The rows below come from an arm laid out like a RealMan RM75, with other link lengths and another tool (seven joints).
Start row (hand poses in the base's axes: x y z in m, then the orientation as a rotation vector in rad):
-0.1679 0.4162 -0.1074 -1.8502 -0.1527 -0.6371
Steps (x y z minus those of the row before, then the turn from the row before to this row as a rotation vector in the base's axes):
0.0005 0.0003 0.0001 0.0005 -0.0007 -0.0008
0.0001 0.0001 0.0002 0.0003 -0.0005 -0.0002
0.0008 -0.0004 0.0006 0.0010 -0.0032 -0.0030
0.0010 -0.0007 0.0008 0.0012 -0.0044 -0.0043
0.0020 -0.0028 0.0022 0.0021 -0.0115 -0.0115
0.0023 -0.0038 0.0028 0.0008 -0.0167 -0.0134
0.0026 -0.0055 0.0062 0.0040 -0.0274 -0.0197
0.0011 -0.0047 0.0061 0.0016 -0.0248 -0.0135
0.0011 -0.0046 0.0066 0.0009 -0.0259 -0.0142
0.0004 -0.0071 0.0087 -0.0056 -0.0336 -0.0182
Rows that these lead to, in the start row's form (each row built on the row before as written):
-0.1674 0.4165 -0.1073 -1.8497 -0.1523 -0.6383
-0.1673 0.4166 -0.1071 -1.8493 -0.1523 -0.6389
-0.1665 0.4162 -0.1065 -1.8479 -0.1513 -0.6439
-0.1655 0.4155 -0.1057 -1.8462 -0.1498 -0.6509
-0.1635 0.4127 -0.1035 -1.8428 -0.1461 -0.6695
-0.1612 0.4089 -0.1007 -1.8392 -0.1445 -0.6943
-0.1586 0.4034 -0.0945 -1.8300 -0.1430 -0.7332
-0.1575 0.3987 -0.0884 -1.8224 -0.1463 -0.7655
-0.1564 0.3941 -0.0818 -1.8149 -0.1500 -0.7992
-0.1560 0.3870 -0.0731 -1.8110 -0.1578 -0.8432

